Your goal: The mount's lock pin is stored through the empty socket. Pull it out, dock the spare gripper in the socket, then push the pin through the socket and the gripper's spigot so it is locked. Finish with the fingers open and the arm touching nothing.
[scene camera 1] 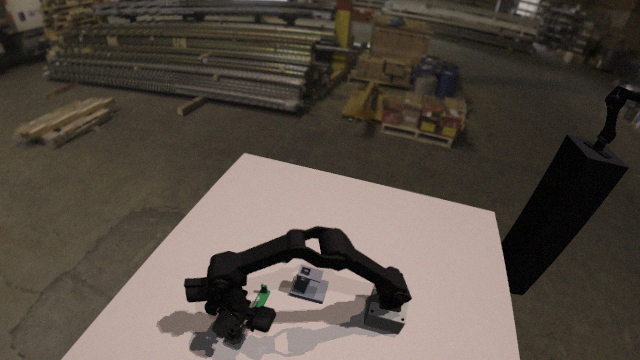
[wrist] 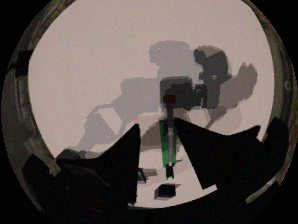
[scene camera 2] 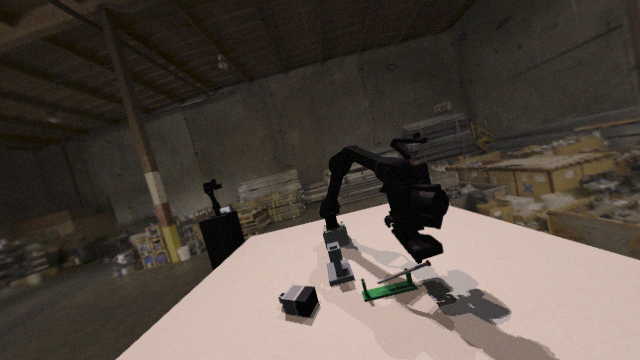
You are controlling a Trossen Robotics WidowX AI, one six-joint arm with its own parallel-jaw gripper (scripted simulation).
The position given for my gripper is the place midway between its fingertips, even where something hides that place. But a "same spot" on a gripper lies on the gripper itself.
My gripper shows in scene camera 1 [246, 328], in the wrist view and in scene camera 2. One and the same spot on my gripper: [scene camera 2: 403, 240] is [wrist: 134, 168].
